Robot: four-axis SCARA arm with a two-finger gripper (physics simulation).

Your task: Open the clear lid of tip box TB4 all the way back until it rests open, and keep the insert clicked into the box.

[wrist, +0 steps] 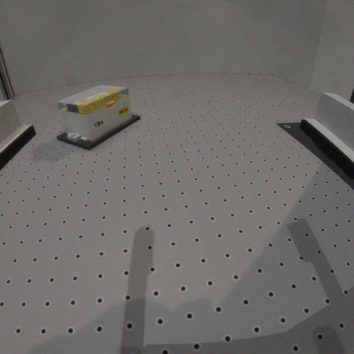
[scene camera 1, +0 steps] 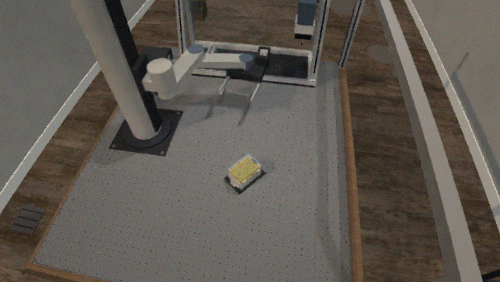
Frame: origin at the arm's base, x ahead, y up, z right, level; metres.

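Seen in the pictures: gripper, between the fingertips: (scene camera 1: 235, 96); arm's base, origin of its link: (scene camera 1: 148, 130).
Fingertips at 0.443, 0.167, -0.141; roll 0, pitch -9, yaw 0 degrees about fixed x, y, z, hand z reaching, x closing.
Observation:
Offsets run from my fingertips to a thing's top centre, as dx, dy, dz. "pt": to the spot under its first point. Level surfaces: height alone.
Tip box TB4 @(+0.100, -0.076, +0.340) (scene camera 1: 244, 172) (wrist: 98, 121) is a white box with a yellow insert @(+0.100, -0.079, +0.340) (scene camera 1: 245, 169) (wrist: 100, 103) inside its top. It sits on a dark base plate (wrist: 89, 145) on the perforated table. The clear lid (wrist: 90, 91) lies closed over the yellow insert in the wrist view. My gripper (scene camera 1: 236, 93) is open and empty, its two long fingers spread wide above the table, well behind the box in the scene view. In the wrist view one finger shows at each side edge, with the box farther off at the left between them.
The arm's column stands on a black floor plate @(pt -0.558, -0.152, +0.236) (scene camera 1: 119, 140) at the left. A framed station with a dark bed (scene camera 1: 291, 66) stands at the back, and a blue and white unit @(pt +0.291, +0.264, -0.324) (scene camera 1: 305, 17) hangs above it. A wooden edge (scene camera 1: 350, 175) borders the grey perforated table @(dy -0.154) (scene camera 1: 165, 215).

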